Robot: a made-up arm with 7 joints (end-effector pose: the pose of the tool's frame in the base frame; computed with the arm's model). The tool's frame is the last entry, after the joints.
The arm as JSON. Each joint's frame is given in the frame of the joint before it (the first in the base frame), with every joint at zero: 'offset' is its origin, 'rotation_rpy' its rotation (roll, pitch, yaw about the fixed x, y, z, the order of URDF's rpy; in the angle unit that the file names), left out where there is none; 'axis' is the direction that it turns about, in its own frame. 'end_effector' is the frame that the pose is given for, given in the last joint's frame.
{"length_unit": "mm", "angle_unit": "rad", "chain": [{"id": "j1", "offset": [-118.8, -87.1, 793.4], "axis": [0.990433, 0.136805, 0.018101]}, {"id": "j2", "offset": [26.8, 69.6, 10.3], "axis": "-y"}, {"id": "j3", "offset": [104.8, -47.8, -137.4], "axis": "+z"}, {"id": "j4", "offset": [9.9, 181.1, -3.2], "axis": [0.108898, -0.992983, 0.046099]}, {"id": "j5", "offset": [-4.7, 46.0, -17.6], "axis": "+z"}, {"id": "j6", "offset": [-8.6, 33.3, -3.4], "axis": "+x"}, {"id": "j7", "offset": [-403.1, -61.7, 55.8], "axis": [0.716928, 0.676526, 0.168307]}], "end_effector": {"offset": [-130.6, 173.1, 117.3], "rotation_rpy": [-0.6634, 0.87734, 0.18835]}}
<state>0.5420 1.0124 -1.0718 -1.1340 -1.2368 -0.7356 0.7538</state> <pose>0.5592 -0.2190 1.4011 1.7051 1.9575 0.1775</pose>
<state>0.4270 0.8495 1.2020 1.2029 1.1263 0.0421 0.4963</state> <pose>0.2947 -0.3386 0.5899 -2.0595 -1.6320 0.9122</pose>
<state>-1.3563 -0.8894 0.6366 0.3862 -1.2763 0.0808 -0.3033</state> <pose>-0.3299 0.3307 0.2112 -1.3875 1.0720 -1.1579</pose>
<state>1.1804 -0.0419 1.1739 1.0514 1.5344 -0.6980 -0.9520</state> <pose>0.2285 0.2971 0.6296 -0.0056 -1.9434 -1.2921</pose>
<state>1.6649 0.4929 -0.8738 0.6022 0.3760 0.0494 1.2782</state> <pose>-0.1601 0.0381 1.1459 1.5144 -0.1775 0.7708</pose>
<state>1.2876 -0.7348 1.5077 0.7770 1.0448 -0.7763 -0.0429</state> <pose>-0.3515 0.2720 0.3787 0.3682 -1.5999 0.3556</pose>
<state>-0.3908 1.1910 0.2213 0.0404 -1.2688 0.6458 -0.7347</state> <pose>-0.0391 0.6006 0.4170 -0.0328 -0.6590 -0.7673</pose>
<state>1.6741 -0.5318 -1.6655 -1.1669 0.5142 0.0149 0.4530</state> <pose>0.3317 -0.2604 0.6946 -2.1924 -1.4634 -1.0813</pose>
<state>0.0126 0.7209 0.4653 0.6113 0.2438 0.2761 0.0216</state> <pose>-0.2332 -0.1541 0.2696 -1.0475 -0.7078 0.7899</pose>
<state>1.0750 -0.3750 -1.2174 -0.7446 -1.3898 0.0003 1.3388</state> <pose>0.5878 0.1619 0.7739 1.9180 1.9003 -1.2824</pose>
